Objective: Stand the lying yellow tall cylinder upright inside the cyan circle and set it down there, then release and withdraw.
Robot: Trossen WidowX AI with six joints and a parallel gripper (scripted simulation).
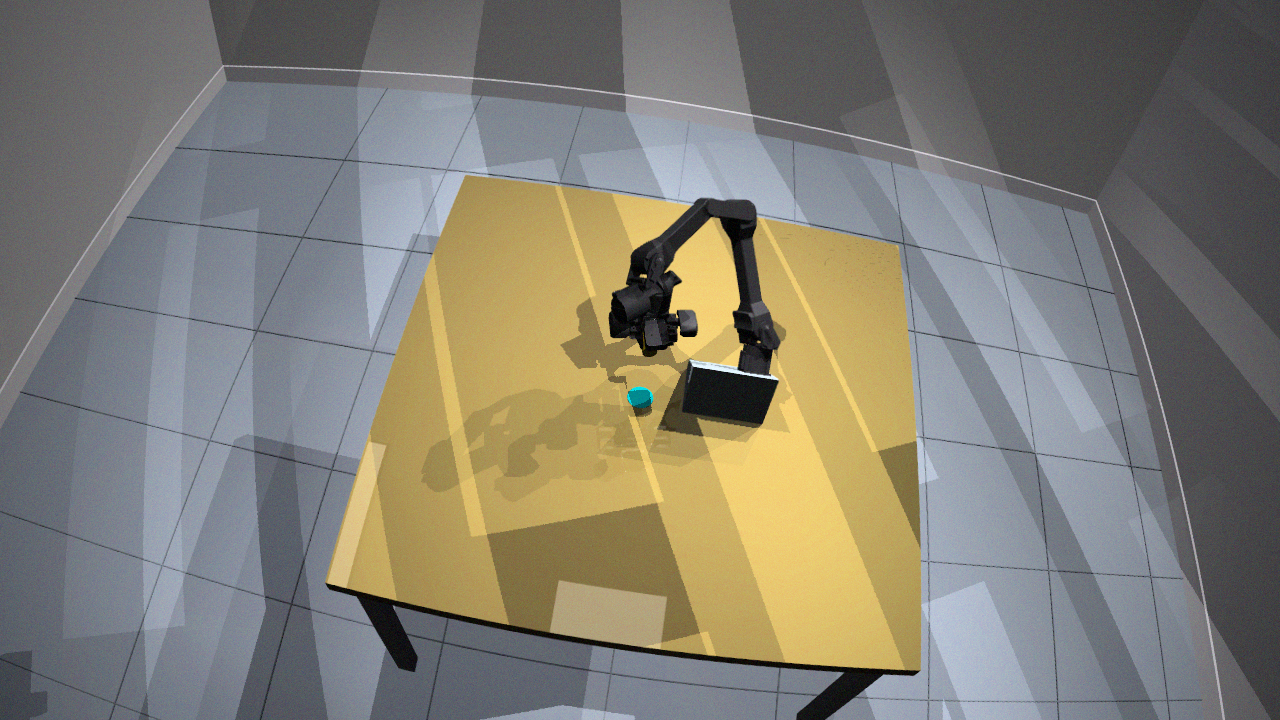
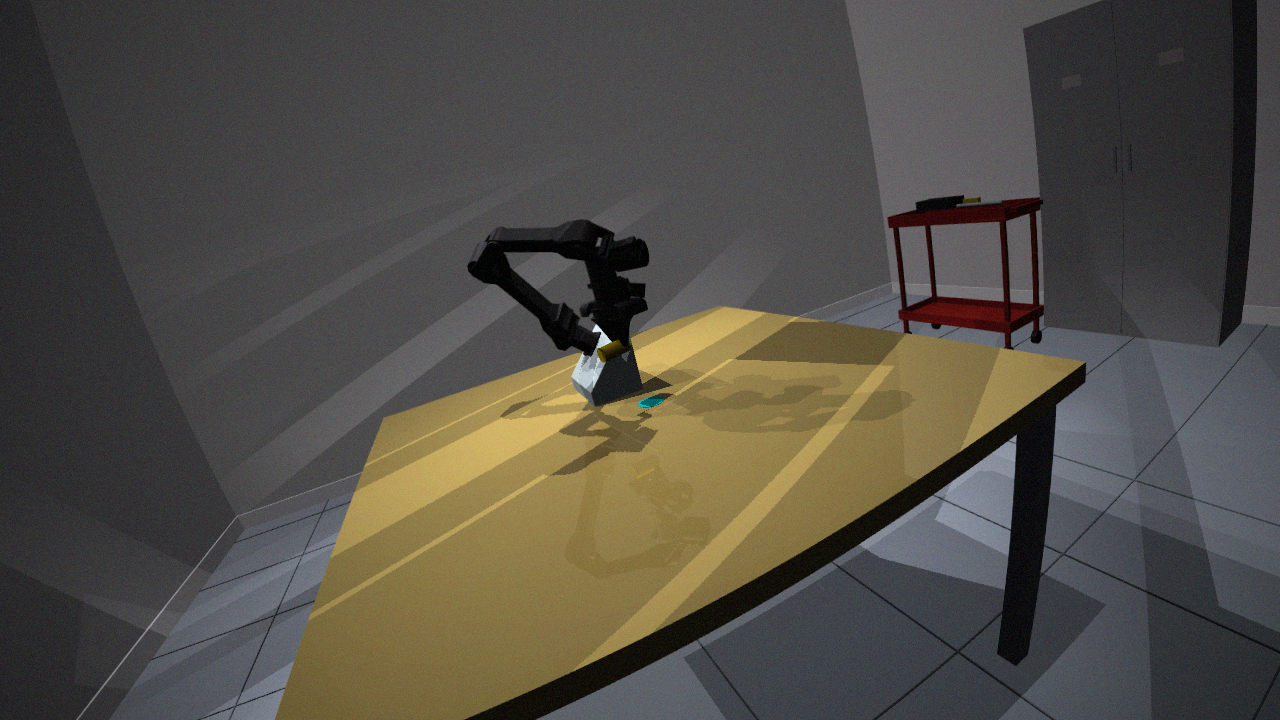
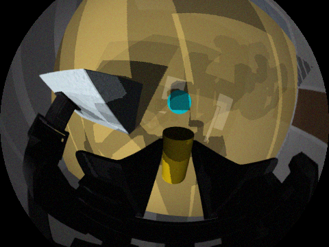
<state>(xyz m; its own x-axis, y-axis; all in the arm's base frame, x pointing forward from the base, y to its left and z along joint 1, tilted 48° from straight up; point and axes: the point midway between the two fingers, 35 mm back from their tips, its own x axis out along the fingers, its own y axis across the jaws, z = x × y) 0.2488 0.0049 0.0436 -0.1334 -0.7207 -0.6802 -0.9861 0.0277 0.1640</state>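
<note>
My gripper tip is 140 mm above the cyan circle, 30 mm to the right of it and 10 mm short of it. Also, from my gripper tip: yellow cylinder (20 mm to the right).
</note>
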